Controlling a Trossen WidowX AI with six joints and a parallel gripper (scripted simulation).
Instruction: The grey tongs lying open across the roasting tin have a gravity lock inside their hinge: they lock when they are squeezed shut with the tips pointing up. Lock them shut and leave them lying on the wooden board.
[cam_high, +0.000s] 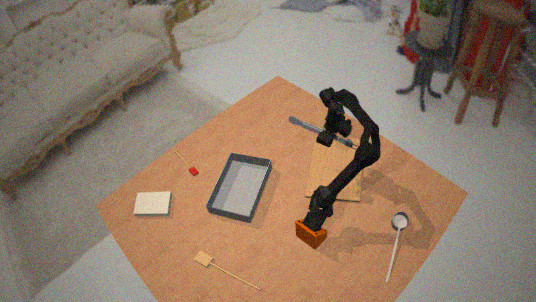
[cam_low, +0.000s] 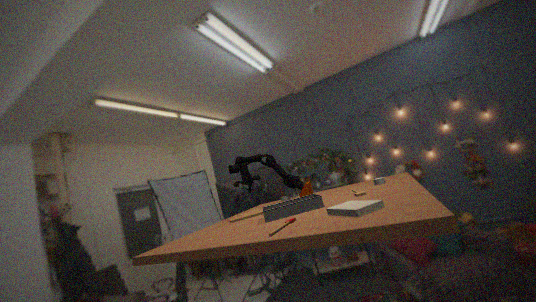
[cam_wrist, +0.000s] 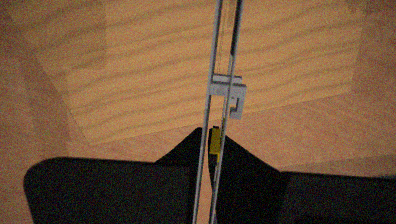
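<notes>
My gripper tip is now 4 cm past the wooden board, 1 cm to the left of it and 14 cm above it. The rest, counted from my gripper tip: red-headed spatula (50 cm ahead, 42 cm to the left, 14 cm below); grey roasting tin (20 cm ahead, 35 cm to the left, 12 cm below); white block (45 cm ahead, 69 cm to the left, 14 cm below).
</notes>
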